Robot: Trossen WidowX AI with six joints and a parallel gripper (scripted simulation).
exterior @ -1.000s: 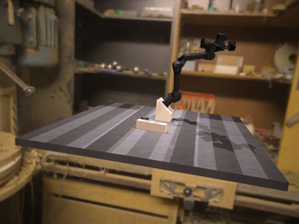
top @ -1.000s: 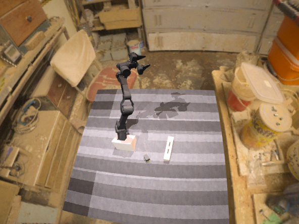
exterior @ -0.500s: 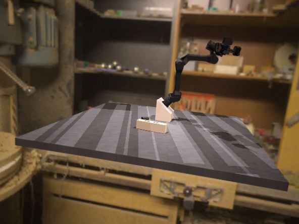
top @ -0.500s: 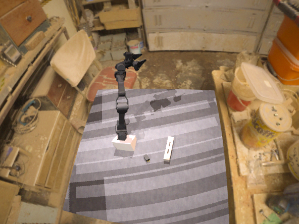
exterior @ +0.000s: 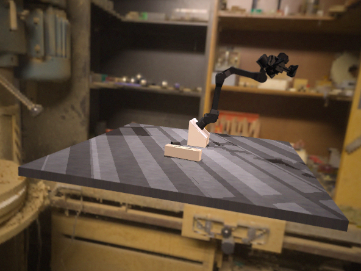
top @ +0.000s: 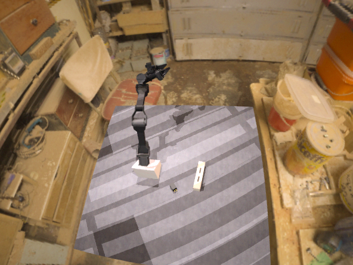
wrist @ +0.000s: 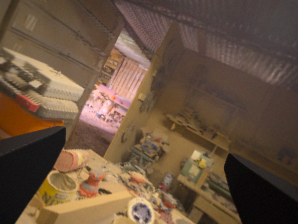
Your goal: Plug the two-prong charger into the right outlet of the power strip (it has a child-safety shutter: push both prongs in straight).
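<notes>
Now: gripper tip 610 mm to the left of the dark grey rectangular block, 530 mm above it and 80 mm short of it.
</notes>
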